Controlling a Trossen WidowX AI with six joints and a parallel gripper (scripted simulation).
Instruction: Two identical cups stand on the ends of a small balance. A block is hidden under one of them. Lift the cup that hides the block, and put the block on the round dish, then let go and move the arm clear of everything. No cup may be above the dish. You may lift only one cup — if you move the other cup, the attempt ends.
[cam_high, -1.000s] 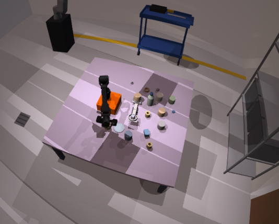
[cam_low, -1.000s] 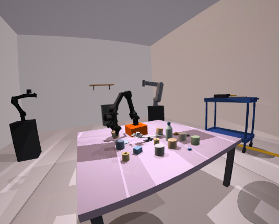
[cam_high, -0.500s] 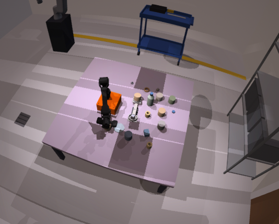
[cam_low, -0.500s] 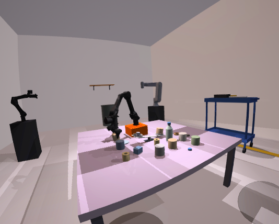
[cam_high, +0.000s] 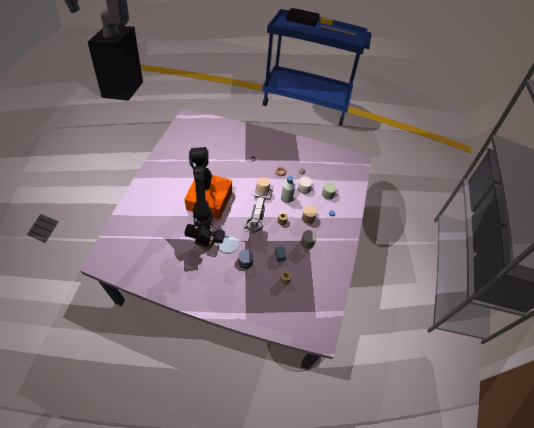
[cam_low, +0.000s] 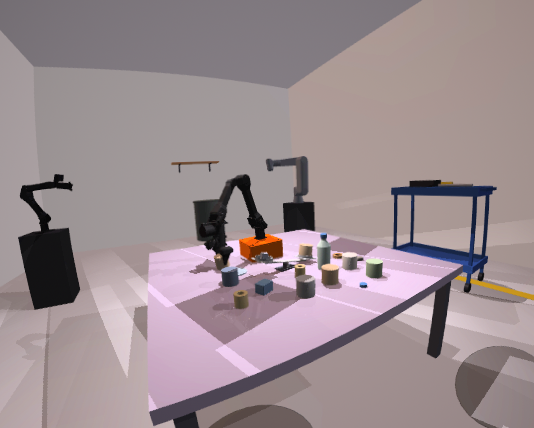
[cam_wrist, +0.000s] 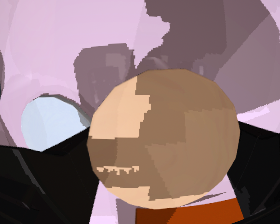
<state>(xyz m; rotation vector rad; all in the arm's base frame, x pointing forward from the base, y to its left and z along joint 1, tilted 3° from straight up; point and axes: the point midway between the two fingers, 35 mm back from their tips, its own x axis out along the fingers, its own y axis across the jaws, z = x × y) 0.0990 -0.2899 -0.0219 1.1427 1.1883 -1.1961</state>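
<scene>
My gripper tip is 100 mm short of the pale blue round dish, 30 mm to the right of it and 20 mm above it. The rest, counted from my gripper tip: balance (250 mm to the left, 210 mm ahead, 10 mm above); blue-grey cylinder (200 mm ahead, 60 mm to the right, 10 mm above); blue cube (360 mm ahead, 30 mm to the left, 10 mm below).
</scene>
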